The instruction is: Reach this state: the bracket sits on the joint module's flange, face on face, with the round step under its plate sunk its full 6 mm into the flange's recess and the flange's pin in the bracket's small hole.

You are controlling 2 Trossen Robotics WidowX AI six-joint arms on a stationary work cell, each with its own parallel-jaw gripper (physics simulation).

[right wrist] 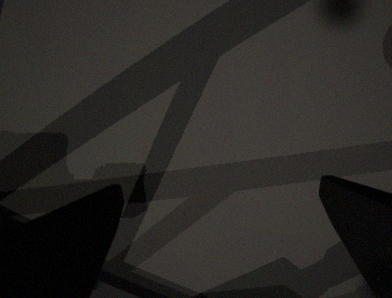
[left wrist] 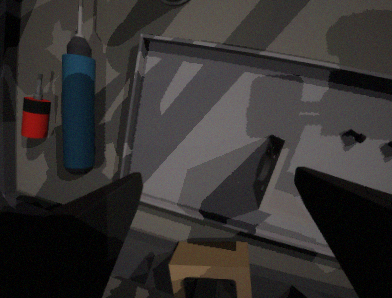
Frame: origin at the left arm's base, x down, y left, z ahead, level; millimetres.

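Seen in the pictures: left gripper, fingertip midpoint: (left wrist: 217,177); right gripper, fingertip midpoint: (right wrist: 220,190).
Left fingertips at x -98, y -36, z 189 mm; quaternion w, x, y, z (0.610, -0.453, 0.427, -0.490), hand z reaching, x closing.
Note:
Pixels of each thing's top centre, then the offset from my left fingertips to it. "spot": a spot on its surface instead.
- bracket, top centre: (left wrist: 294,184) dx +74, dy -61, dz -33 mm
- grey tray, surface spot: (left wrist: 131,115) spot: dx +132, dy +122, dz +54 mm
- joint module, surface spot: (left wrist: 174,1) spot: dx +141, dy +46, dz +187 mm
- blue-handled screwdriver, surface spot: (left wrist: 79,115) spot: dx +112, dy +187, dz +63 mm
- black tool, top centre: (left wrist: 26,104) dx +113, dy +280, dz +92 mm
- tan block-shaped frame, surface spot: (left wrist: 212,256) spot: dx +116, dy +32, dz -139 mm
The bracket (left wrist: 265,172) is in the grey tray (left wrist: 131,115) in the left wrist view. A narrow dark face with openings stands up from the tray floor, and a dark shadow lies to its left. The joint module (left wrist: 174,1) shows as a sliver of its round rim at the top edge, beyond the tray; its recess and pin are out of sight. My left gripper (left wrist: 217,177) is open and empty above the tray, with the bracket below and between its fingers in the view. My right gripper (right wrist: 220,190) is open and empty over a dim, shadowed surface. Neither bracket nor module shows in the right wrist view.
A blue-handled screwdriver (left wrist: 79,115) lies left of the tray, beside a small red and black tool (left wrist: 36,118). Small dark parts (left wrist: 353,136) (left wrist: 387,150) lie in the tray at right. A tan block-shaped frame (left wrist: 212,256) stands near the bottom edge, outside the tray.

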